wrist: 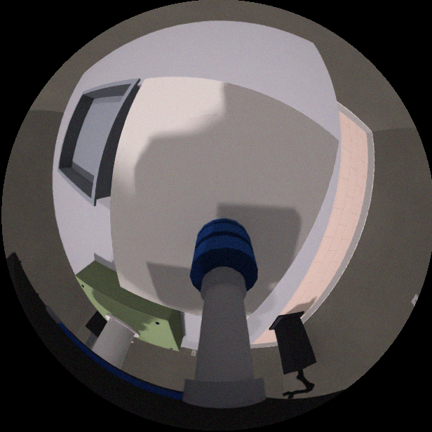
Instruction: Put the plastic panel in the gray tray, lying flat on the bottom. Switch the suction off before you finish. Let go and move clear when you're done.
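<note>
The plastic panel point(240, 155) is a large, flat, off-white sheet that fills the middle of the wrist view. It is held up above the white table, with its far left corner near the tray's edge in the picture. My suction cup point(223, 226), dark blue, is against the panel's face, toward its near side, and holds it. The gray tray point(93, 137) stands at the left, beyond the panel's left edge. It is an open box with dark side walls, and its inner bottom shows bare.
A green block point(120, 298) stands at the lower left, with a pale cylinder point(114, 342) by it. A pink tiled surface with a light rim point(351, 175) runs along the right. A black box-like object point(296, 345) shows at the lower right. The white table point(200, 50) extends past the panel.
</note>
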